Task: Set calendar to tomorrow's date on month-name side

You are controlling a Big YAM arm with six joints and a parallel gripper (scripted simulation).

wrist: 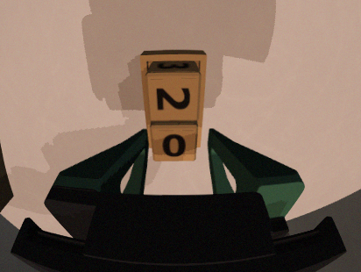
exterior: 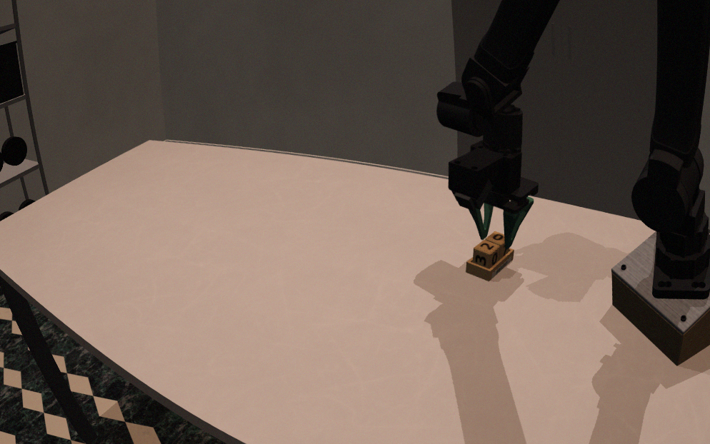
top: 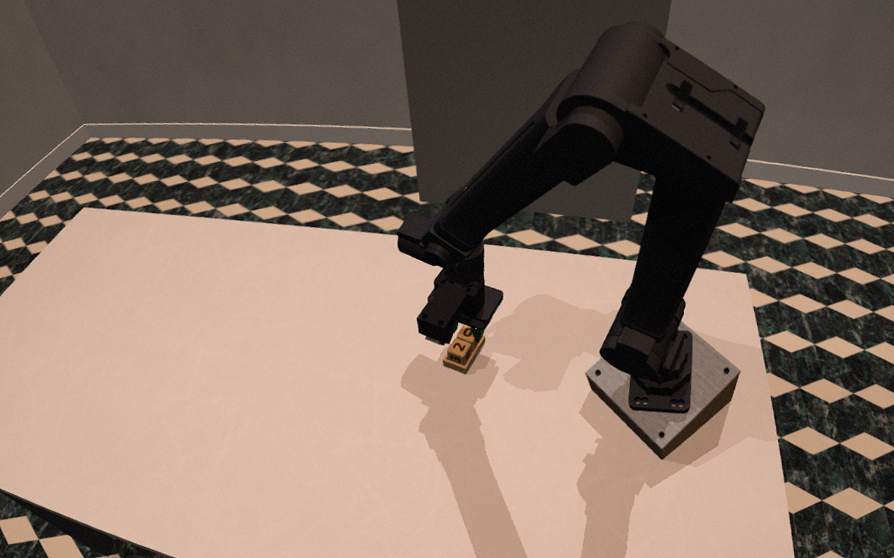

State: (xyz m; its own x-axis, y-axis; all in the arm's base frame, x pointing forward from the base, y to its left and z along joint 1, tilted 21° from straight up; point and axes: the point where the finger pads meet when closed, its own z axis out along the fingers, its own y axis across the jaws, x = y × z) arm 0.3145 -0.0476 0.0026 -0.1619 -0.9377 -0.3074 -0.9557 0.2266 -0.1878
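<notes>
Now: the tray 20 mm to the left of my hand and 30 mm below it.
</notes>
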